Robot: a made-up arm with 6 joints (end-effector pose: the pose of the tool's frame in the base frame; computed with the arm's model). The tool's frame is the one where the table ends.
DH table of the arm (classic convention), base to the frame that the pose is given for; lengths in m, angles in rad. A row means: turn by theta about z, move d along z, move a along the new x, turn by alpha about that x. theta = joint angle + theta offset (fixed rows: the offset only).
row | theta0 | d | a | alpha
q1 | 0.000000 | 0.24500 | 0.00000 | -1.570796
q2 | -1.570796 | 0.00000 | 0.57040 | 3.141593
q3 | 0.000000 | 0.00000 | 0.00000 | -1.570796
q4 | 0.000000 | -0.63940 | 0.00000 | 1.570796
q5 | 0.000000 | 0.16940 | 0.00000 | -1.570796
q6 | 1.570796 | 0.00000 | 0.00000 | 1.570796
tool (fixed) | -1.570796 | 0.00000 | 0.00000 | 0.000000
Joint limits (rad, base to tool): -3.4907..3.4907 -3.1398..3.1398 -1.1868..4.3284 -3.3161..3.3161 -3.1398..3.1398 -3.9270..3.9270
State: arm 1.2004 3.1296 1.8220 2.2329 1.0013 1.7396
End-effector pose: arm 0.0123 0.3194 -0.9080 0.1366 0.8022 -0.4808 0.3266
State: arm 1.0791 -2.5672 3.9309 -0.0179 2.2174 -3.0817
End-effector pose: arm 0.2982 0.1981 -0.1005 -0.3162 -0.1478 -0.8068 0.4766
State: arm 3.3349 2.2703 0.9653 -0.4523 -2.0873 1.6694
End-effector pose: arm -0.5523 0.0471 -0.7586 0.6052 -0.1719 0.0032 0.7773
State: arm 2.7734 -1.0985 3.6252 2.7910 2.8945 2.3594
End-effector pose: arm 0.3556 -0.3077 -0.1342 -0.7683 0.0389 -0.6335 0.0830
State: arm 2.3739 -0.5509 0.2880 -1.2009 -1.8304 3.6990
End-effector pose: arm -0.1346 0.2151 1.1011 -0.3149 0.9189 -0.0174 0.2369
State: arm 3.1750 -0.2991 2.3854 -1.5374 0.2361 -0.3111
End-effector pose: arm 0.6666 0.0279 1.2242 -0.6003 -0.2557 -0.0291 0.7572
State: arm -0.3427 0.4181 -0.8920 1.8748 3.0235 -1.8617
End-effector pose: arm 0.5375 -0.1379 0.1901 -0.6183 -0.1650 -0.7684 0.0004
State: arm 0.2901 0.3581 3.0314 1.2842 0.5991 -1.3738
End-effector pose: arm -0.4117 -0.1729 0.9228 -0.1294 -0.9738 0.1290 0.1355
